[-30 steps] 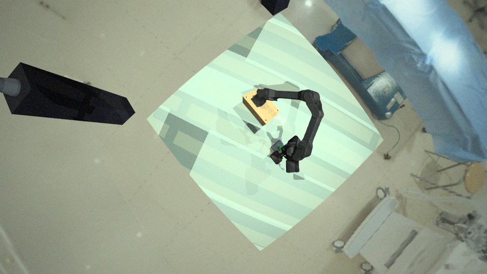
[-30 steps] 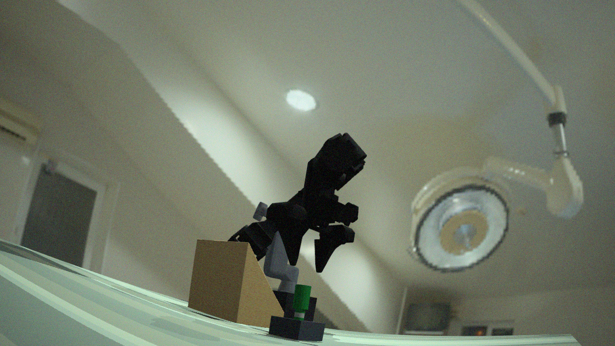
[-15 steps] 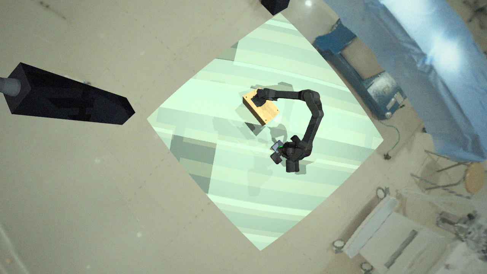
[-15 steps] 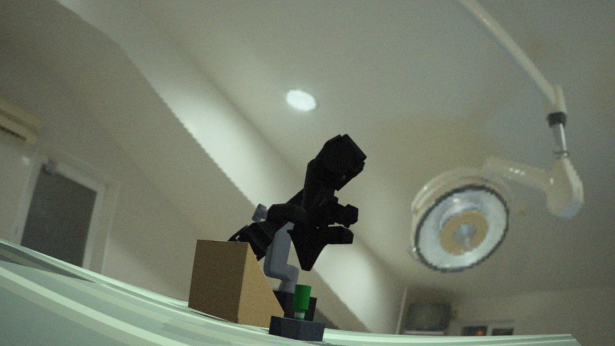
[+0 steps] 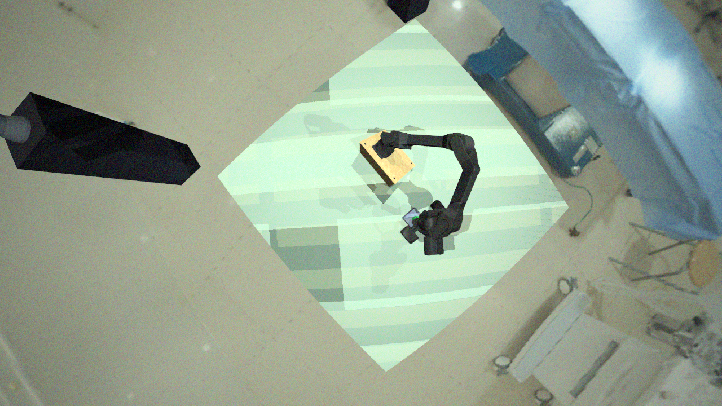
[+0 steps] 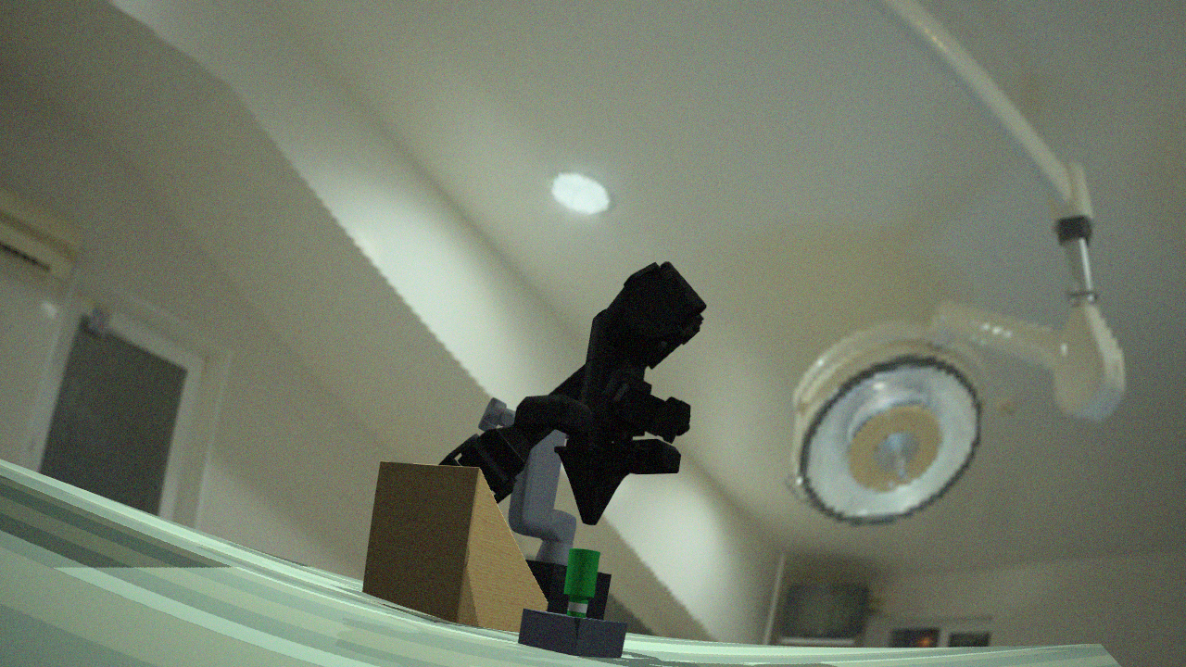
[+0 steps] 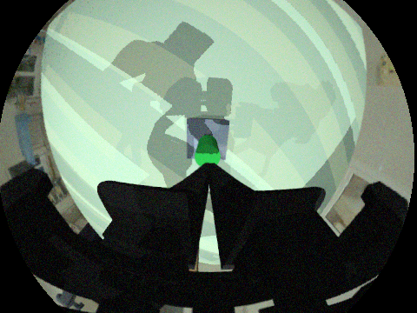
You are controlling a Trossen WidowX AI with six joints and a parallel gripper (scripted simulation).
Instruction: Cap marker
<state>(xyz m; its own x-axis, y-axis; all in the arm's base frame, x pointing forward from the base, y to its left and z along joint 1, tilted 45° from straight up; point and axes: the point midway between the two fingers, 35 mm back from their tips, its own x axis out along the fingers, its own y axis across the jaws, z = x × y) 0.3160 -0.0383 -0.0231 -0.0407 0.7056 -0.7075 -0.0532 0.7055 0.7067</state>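
Right now the green marker cap is 50 mm below my gripper tip. Also, from my gripper tip: dark holder block (120 mm below).
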